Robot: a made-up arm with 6 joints. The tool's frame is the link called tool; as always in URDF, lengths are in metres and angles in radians. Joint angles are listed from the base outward.
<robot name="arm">
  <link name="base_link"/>
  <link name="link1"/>
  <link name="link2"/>
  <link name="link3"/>
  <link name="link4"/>
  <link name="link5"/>
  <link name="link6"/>
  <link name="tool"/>
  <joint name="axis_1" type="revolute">
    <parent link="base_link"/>
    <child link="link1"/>
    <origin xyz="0 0 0.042" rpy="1.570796 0 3.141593"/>
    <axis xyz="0 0 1"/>
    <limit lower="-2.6" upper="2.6"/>
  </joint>
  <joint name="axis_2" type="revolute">
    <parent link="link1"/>
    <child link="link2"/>
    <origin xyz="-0.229 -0.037 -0.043" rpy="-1.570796 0 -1.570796"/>
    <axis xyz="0 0 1"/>
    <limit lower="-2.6" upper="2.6"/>
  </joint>
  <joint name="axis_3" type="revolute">
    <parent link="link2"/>
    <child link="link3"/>
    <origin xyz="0.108 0.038 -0.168" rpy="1.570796 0 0"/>
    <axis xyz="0 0 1"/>
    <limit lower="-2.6" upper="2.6"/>
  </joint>
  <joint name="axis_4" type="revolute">
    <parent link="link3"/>
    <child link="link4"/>
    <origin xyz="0.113 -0.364 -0.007" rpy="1.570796 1.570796 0"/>
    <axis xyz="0 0 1"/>
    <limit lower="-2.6" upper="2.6"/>
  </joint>
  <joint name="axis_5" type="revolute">
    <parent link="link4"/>
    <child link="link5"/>
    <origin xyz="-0.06 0.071 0.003" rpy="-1.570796 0 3.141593"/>
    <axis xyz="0 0 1"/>
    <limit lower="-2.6" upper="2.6"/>
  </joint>
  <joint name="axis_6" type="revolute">
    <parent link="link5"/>
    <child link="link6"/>
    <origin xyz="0.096 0.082 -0.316" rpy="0 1.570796 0"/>
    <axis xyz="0 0 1"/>
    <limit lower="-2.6" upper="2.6"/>
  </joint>
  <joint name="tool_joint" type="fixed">
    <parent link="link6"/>
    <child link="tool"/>
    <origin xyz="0.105 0.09 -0.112" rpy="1.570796 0 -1.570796"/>
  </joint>
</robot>
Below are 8 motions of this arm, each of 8 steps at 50 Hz.
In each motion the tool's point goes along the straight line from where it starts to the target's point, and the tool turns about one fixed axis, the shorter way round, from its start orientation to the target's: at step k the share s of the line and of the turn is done. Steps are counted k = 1, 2, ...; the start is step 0. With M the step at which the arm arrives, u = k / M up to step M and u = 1 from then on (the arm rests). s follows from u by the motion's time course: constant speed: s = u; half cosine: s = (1 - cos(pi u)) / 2; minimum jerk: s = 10 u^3 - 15 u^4 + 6 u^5.
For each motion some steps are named. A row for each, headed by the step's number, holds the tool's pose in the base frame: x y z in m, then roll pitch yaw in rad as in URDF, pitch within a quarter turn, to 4 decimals.
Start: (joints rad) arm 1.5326 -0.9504 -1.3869 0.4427 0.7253 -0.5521
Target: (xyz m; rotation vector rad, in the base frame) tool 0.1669 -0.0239 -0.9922 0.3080 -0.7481 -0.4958
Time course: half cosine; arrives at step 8
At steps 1, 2, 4, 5, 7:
1: 0.1782 -0.0137 -0.9889 0.5951 -0.6572 -0.6095
2: 0.1770 -0.0148 -0.9893 0.5913 -0.6514 -0.6202
4: 0.1728 -0.0186 -0.9905 0.5783 -0.6325 -0.6548
5: 0.1705 -0.0206 -0.9911 0.5711 -0.6225 -0.6735
7: 0.1673 -0.0235 -0.9921 0.5605 -0.6085 -0.6998

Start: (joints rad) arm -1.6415 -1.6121 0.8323 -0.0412 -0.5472 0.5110
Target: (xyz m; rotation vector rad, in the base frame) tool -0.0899 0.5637 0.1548 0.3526 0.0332 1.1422
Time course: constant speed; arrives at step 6
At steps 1, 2, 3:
1: -0.0892 0.5646 0.1451 0.2747 -0.1801 1.1243
2: -0.0894 0.5644 0.1471 0.2796 -0.1747 1.1255
3: -0.0895 0.5642 0.1490 0.2844 -0.1694 1.1267

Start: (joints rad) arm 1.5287 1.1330 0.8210 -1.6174 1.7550 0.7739
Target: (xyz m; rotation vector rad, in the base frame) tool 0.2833 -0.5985 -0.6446 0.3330 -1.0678 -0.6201
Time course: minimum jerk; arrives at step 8
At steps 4, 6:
4: 0.2561 -0.5843 -0.6609 0.8082 -0.7181 -0.9919
6: 0.2777 -0.5956 -0.6480 0.8548 -0.7747 -1.0557

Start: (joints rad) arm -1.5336 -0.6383 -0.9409 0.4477 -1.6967 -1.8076
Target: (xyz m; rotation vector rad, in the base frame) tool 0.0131 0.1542 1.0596 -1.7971 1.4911 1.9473
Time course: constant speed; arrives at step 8
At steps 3, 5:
3: 0.0532 0.1635 1.0550 1.7443 0.8902 -2.1657
5: 0.0371 0.1598 1.0568 1.7942 0.9088 -2.1397

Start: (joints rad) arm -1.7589 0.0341 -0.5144 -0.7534 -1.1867 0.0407
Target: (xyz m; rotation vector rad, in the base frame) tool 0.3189 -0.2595 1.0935 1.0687 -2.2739 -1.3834
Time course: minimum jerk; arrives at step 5
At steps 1, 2, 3, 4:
1: 0.3455 -0.2794 1.0763 2.0676 0.1110 -2.3871
2: 0.3382 -0.2739 1.0810 2.0784 0.1189 -2.3748
3: 0.3279 -0.2662 1.0877 2.0938 0.1298 -2.3574
4: 0.3205 -0.2607 1.0924 2.1049 0.1375 -2.3449

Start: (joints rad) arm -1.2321 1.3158 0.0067 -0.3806 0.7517 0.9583
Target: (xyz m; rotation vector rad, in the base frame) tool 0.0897 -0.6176 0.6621 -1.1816 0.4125 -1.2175
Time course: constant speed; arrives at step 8
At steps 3, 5, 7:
3: 0.1028 -0.6239 0.6555 -1.1694 -0.3100 -1.1465
5: 0.0976 -0.6214 0.6581 -1.1571 -0.3171 -1.1585
7: 0.0923 -0.6189 0.6608 -1.1448 -0.3239 -1.1707

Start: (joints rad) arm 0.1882 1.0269 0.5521 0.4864 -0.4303 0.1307
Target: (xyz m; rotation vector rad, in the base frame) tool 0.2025 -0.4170 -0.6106 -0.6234 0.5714 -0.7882
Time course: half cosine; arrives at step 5
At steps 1, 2, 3, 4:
1: 0.1922 -0.4218 -0.6078 -0.8169 0.2332 -0.9414
2: 0.1950 -0.4205 -0.6086 -0.8111 0.2337 -0.9400
3: 0.1986 -0.4188 -0.6095 -0.8038 0.2343 -0.9382
4: 0.2014 -0.4175 -0.6103 -0.7980 0.2348 -0.9367

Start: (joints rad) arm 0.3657 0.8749 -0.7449 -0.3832 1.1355 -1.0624
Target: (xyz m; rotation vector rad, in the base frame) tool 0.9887 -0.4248 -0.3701 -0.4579 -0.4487 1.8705
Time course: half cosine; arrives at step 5
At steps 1, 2, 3, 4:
1: 0.9813 -0.4143 -0.3978 -0.5446 0.0616 1.9057
2: 0.9834 -0.4172 -0.3902 -0.5435 0.0715 1.9038
3: 0.9859 -0.4208 -0.3807 -0.5421 0.0837 1.9014
4: 0.9879 -0.4237 -0.3730 -0.5410 0.0936 1.8995

